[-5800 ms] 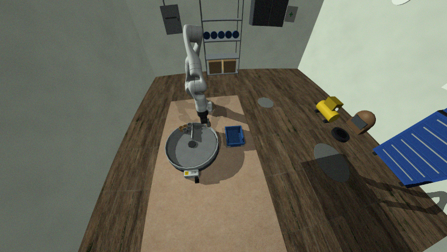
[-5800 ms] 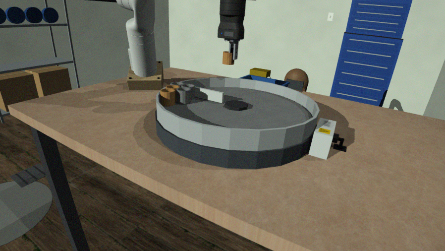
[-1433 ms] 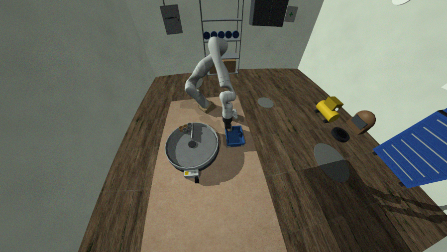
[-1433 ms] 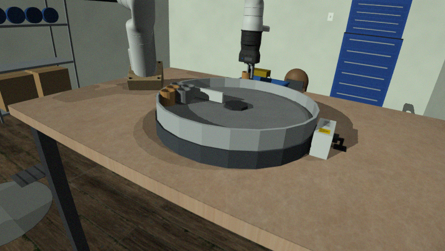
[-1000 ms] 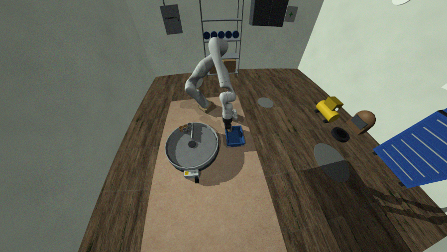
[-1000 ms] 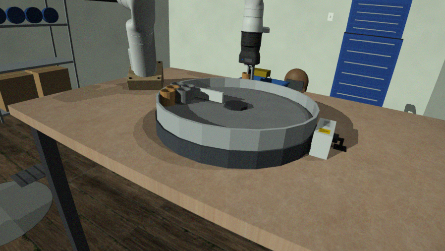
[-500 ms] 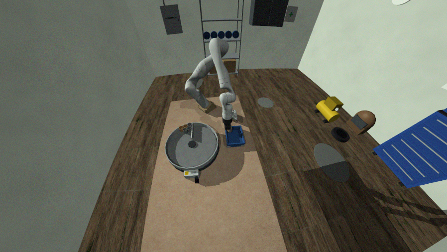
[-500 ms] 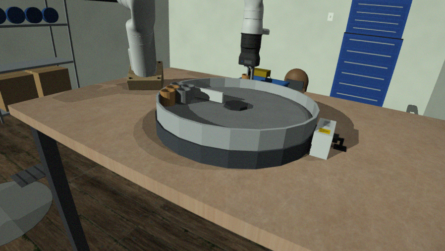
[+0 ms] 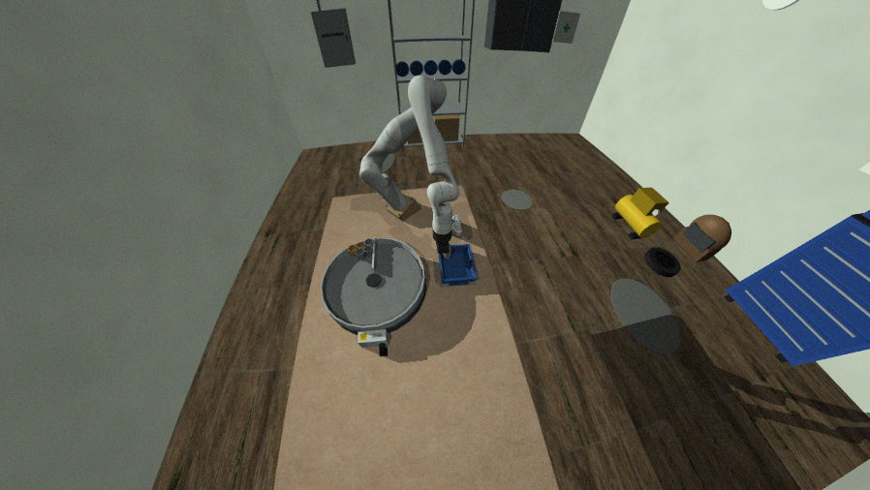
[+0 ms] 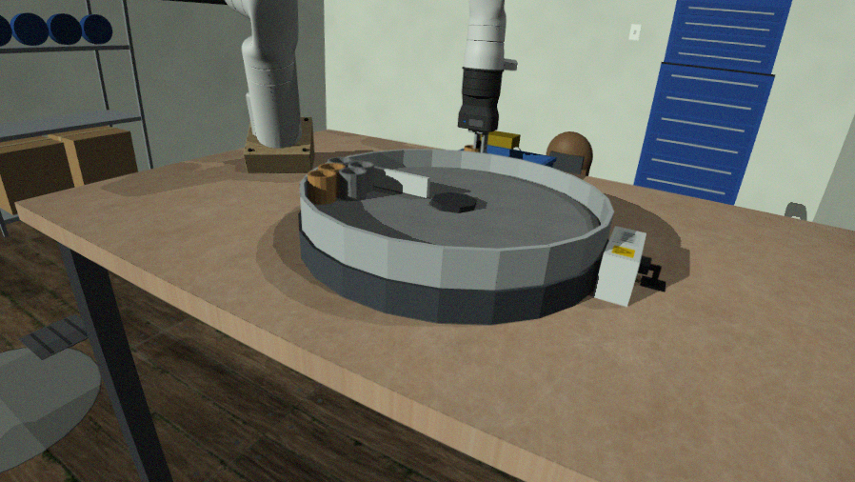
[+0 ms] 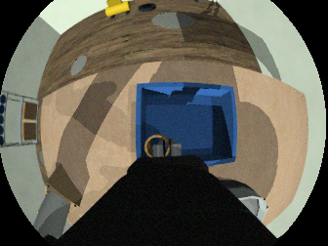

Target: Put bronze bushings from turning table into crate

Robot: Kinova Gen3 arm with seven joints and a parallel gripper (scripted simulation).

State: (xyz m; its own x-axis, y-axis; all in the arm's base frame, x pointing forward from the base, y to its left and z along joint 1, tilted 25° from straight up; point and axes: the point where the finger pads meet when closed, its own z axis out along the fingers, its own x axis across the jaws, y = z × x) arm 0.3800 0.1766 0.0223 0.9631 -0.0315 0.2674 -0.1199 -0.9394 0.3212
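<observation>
Right now my hand is 5 cm short of the blue crate, 4 cm above it and 3 cm to the right of it. From my hand the other things lie so: grey turning table (33 cm to the right, 6 cm ahead, 1 cm below).
</observation>
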